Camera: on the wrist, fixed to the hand. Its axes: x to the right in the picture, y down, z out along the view.
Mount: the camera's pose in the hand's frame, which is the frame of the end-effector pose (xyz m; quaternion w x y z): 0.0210 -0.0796 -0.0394 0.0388 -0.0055 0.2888 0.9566
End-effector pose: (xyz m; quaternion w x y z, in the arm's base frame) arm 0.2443 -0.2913 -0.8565 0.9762 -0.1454 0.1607 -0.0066
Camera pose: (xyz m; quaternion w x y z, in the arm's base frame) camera 0.2545 -0.3799 -0.8760 0.0030 -0.1446 -0.4273 -0.8925
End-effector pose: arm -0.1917 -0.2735 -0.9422 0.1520 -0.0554 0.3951 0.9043
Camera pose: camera -0.1870 -0.2464 -1.0292 0.9735 -0.1138 -0.1072 -0.1667
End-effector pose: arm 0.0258 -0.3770 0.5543 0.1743 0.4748 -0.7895 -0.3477
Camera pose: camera 0.0894 -0.4349 0.5237 0.5700 -0.6373 -0.4326 0.2860
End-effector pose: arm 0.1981 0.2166 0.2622 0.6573 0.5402 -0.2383 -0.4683
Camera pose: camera 0.2113 0.2192 0.1719 0.5453 -0.0754 -0.3336 0.7653
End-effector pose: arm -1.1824 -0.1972 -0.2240 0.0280 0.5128 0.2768 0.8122
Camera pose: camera -1.2447 -0.1396 -0.2576 0.8530 -0.0500 0.4762 -0.2079
